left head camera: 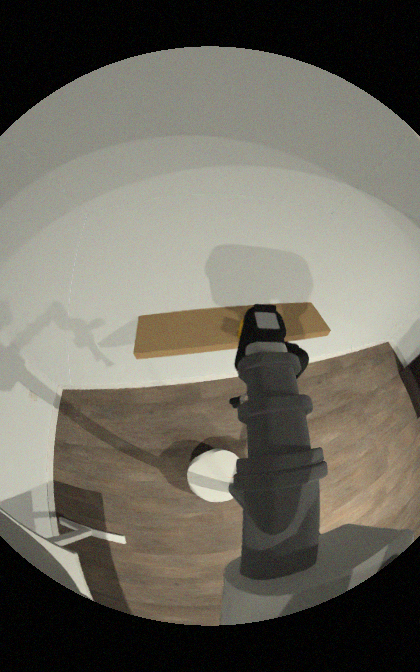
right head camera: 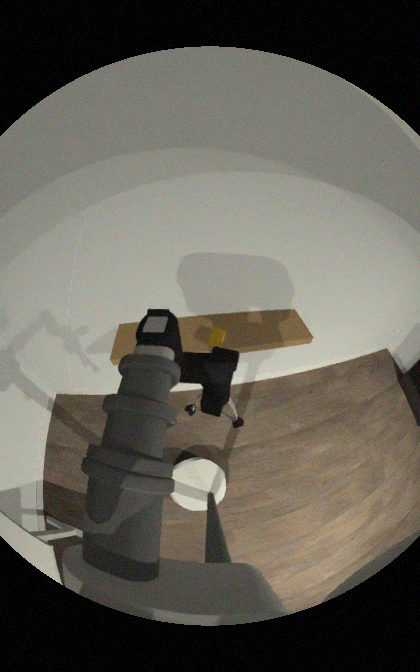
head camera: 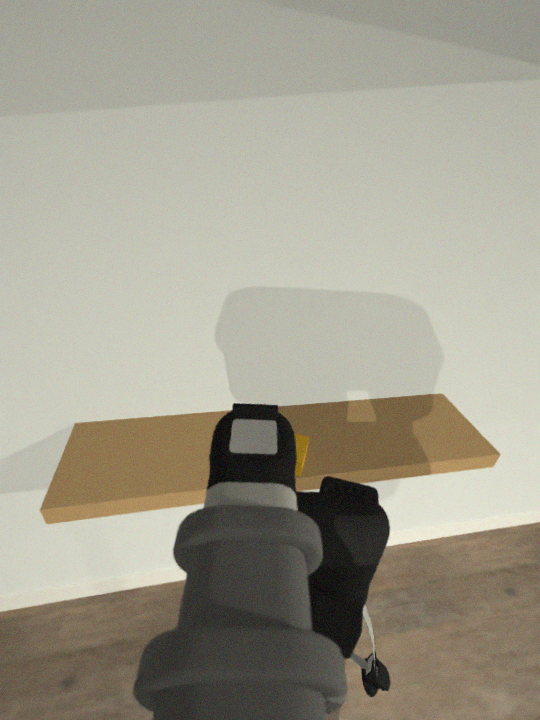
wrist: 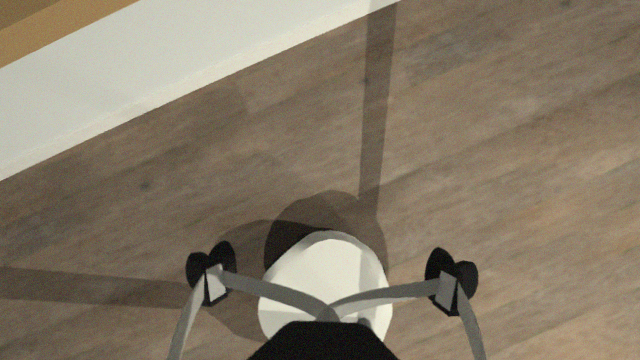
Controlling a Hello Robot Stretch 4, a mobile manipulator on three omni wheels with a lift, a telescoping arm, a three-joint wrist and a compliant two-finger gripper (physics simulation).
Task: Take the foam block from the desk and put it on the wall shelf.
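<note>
The yellow foam block (head camera: pixel 301 454) (left head camera: pixel 241 330) (right head camera: pixel 217 337) rests on the wooden wall shelf (head camera: pixel 139 459) (left head camera: pixel 180 334) (right head camera: pixel 295 330), around the middle of its length. The arm partly hides the block in the head view and left head view. My gripper (right head camera: pixel 214 416) (wrist: pixel 330 266) is open and empty, its two fingertips wide apart. It hangs over the floor on the near side of the shelf, clear of the block. A corner of the shelf (wrist: pixel 60 25) shows at the top left of the wrist view, where the block does not show. I cannot clearly make out the desk.
A round white-topped object (left head camera: pixel 212 475) (right head camera: pixel 200 484) (wrist: pixel 320 260) stands on the floor beneath the gripper. A white leg frame (left head camera: pixel 107 537) shows at the lower left. The wall rises behind the shelf. A dark object stands at the right edge of both side head views.
</note>
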